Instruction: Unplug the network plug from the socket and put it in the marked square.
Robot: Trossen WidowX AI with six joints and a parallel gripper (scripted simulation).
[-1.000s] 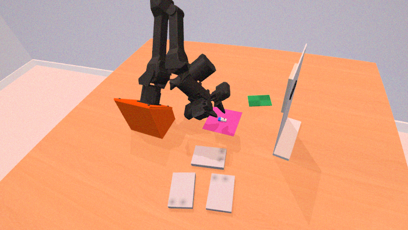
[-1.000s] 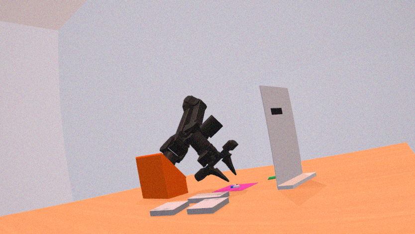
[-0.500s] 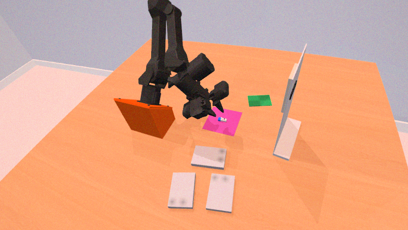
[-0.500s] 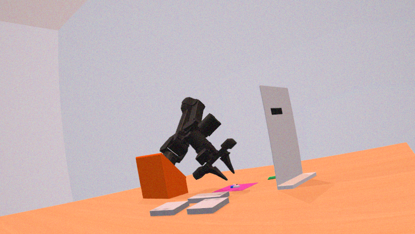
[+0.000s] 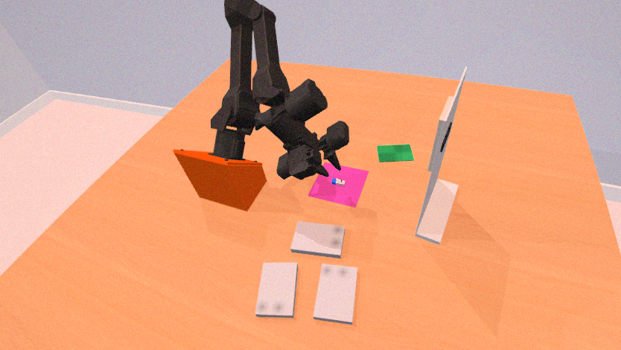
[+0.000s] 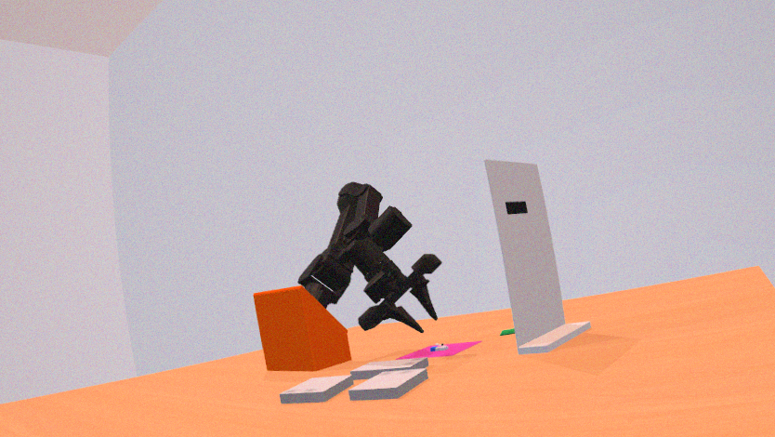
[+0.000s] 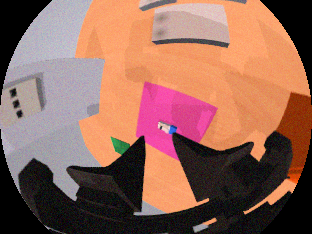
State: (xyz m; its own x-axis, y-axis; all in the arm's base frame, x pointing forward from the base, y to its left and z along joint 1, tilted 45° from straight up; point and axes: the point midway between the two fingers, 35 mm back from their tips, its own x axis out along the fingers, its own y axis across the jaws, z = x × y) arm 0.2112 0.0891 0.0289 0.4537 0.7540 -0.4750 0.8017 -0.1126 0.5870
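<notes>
My gripper tip is now 1 cm short of the network plug, 1 cm to the right of it and 4 cm above it. Also, from my gripper tip: magenta square: 1 cm to the left, 5 cm below; then upright white panel: 22 cm ahead, 1 cm to the left, 9 cm above.
</notes>
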